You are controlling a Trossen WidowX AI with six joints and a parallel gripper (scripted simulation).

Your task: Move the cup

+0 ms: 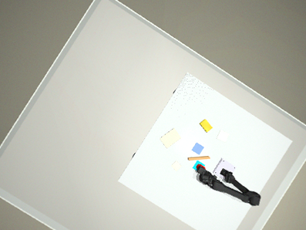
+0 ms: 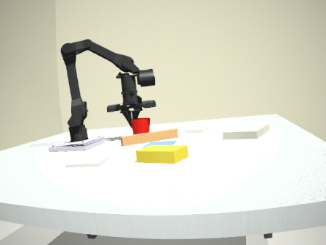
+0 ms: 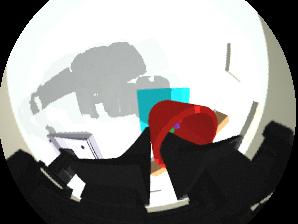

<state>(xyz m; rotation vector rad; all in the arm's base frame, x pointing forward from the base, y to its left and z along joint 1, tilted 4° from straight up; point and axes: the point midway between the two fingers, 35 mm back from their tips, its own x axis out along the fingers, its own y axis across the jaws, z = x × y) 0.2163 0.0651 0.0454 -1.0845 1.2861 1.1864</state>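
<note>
My gripper tip is 8 cm short of the wooden bar, 8 cm to the left of it and 4 cm above it. Round my gripper tip: red cup 3 cm ahead, 1 cm to the right; light blue pad 12 cm ahead, 16 cm to the right, 5 cm below; yellow block 16 cm ahead, 41 cm to the right, 3 cm below.
</note>
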